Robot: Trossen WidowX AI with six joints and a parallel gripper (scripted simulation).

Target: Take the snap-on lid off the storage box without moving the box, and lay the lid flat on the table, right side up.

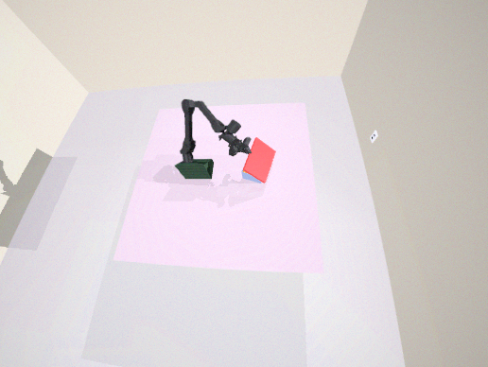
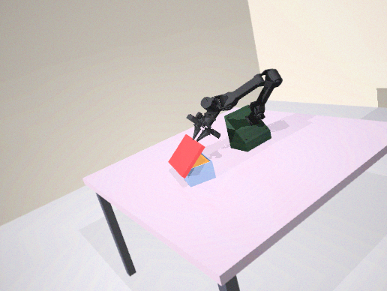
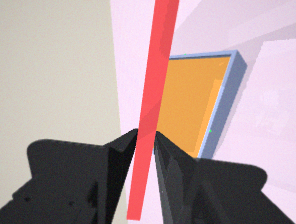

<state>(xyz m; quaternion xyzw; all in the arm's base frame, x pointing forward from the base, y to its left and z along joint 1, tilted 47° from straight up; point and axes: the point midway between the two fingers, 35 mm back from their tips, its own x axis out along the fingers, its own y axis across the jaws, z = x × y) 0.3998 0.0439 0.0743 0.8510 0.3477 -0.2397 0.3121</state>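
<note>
Right now my gripper tip is 6 cm short of the red lid, 5 cm above it and 1 cm to the left of it. From my gripper tip the other things lie so: light blue storage box (13 cm below, 3 cm ahead).
</note>
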